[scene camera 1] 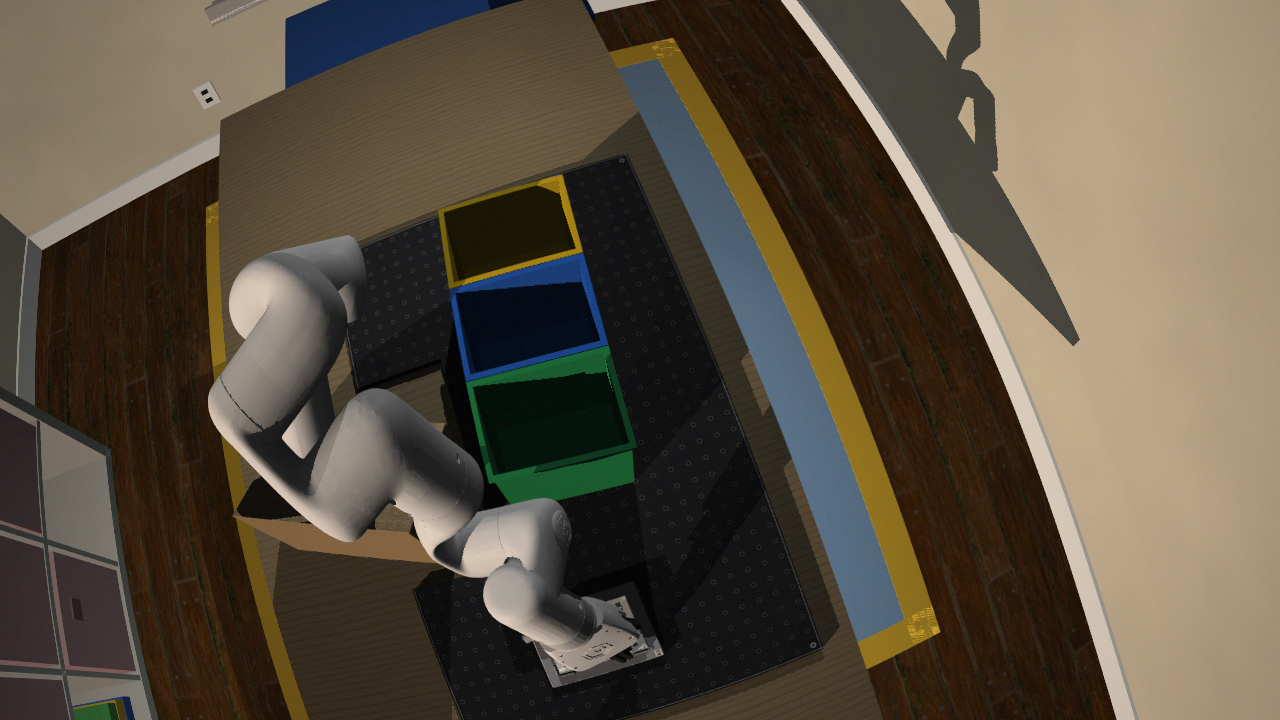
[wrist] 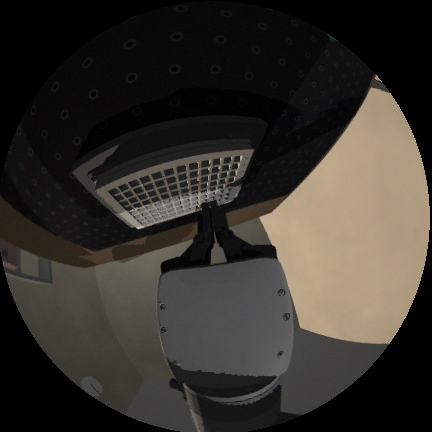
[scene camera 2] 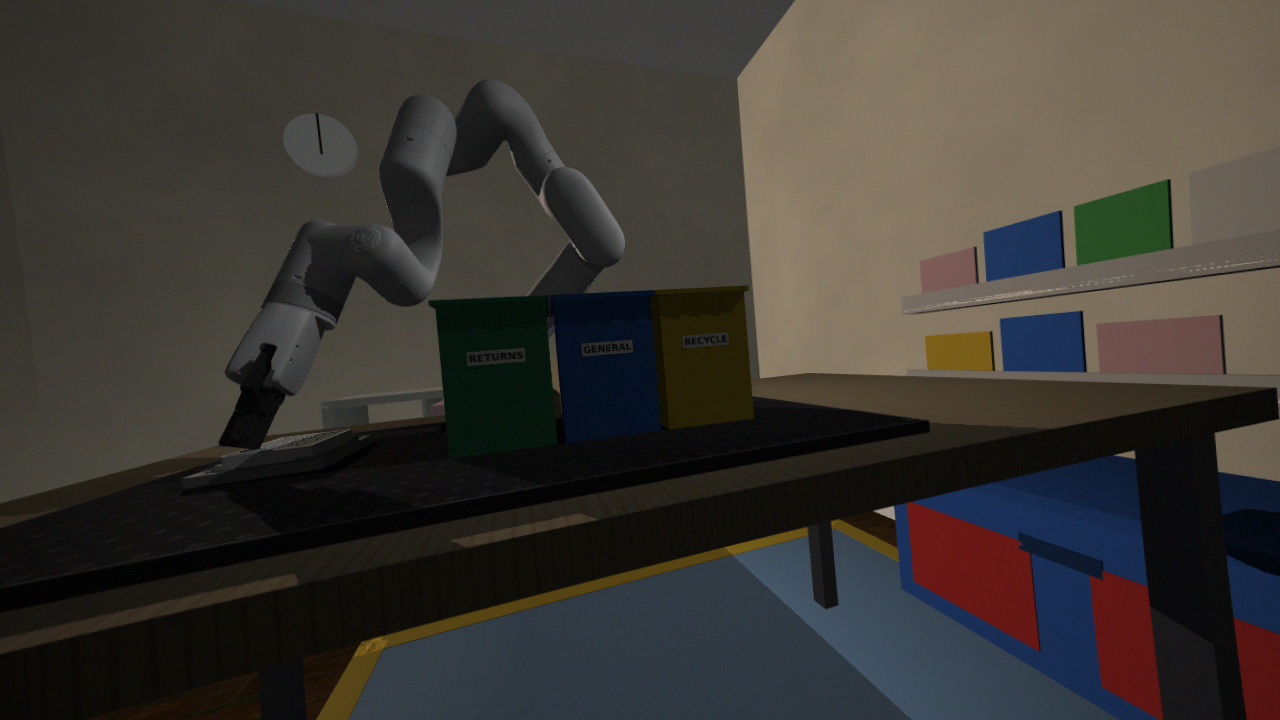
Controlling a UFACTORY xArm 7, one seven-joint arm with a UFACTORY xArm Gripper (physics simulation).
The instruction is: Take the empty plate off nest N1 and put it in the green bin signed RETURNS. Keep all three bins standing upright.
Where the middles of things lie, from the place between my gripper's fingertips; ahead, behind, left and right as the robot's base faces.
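My hand is 10 mm above the gridded plate (scene camera 2: 284, 449), 30 mm to the right of it and 40 mm past it. I see the blue general bin (scene camera 2: 605, 350) 60 mm above my hand, 60 mm behind it and 430 mm to the left of it. The green returns bin (scene camera 1: 558, 429), counted from my hand too, is 60 mm above, 50 mm behind and 300 mm to the left.
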